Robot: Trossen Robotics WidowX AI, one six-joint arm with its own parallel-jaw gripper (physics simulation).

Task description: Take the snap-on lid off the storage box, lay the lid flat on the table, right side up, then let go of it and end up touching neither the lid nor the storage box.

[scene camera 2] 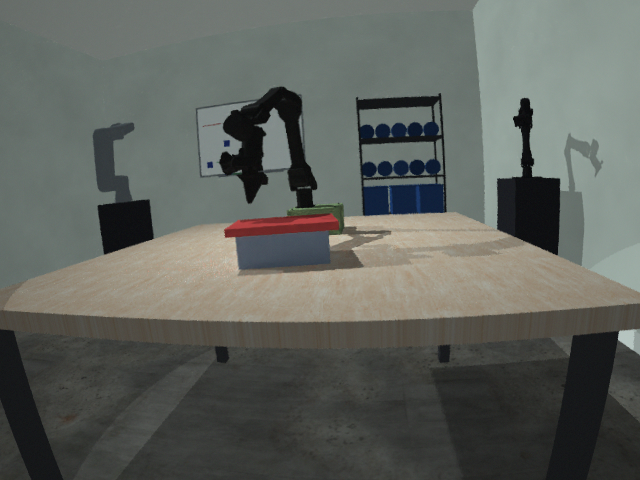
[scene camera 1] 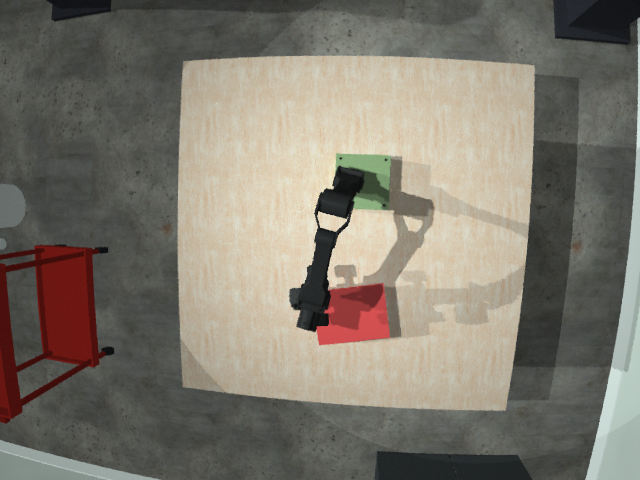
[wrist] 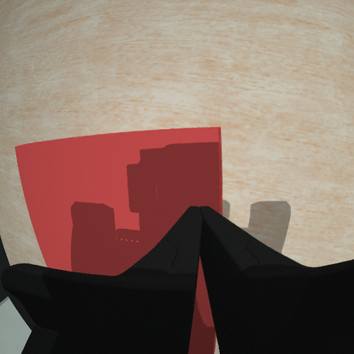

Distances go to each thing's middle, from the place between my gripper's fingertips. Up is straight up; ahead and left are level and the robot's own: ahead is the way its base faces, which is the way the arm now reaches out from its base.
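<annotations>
So you can picture it, there's a red lid (scene camera 1: pixel 359 313), and my gripper's 70 mm short of it, 100 mm to the right of it and 50 mm above it.
</annotations>
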